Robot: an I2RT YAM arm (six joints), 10 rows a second.
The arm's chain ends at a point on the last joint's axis. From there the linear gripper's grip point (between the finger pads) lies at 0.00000 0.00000 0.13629 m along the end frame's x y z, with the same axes.
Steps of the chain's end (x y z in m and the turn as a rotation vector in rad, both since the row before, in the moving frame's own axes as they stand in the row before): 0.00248 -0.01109 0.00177 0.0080 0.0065 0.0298; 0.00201 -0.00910 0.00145 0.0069 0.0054 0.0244; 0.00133 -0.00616 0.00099 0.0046 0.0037 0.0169; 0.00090 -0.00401 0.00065 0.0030 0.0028 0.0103
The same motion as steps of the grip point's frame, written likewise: 0.00338 -0.01217 0.00176 0.0080 0.0065 0.0298; 0.00276 -0.01003 0.00144 0.0069 0.0054 0.0244; 0.00184 -0.00678 0.00099 0.0046 0.0037 0.0169; 0.00128 -0.00442 0.00065 0.0030 0.0028 0.0103
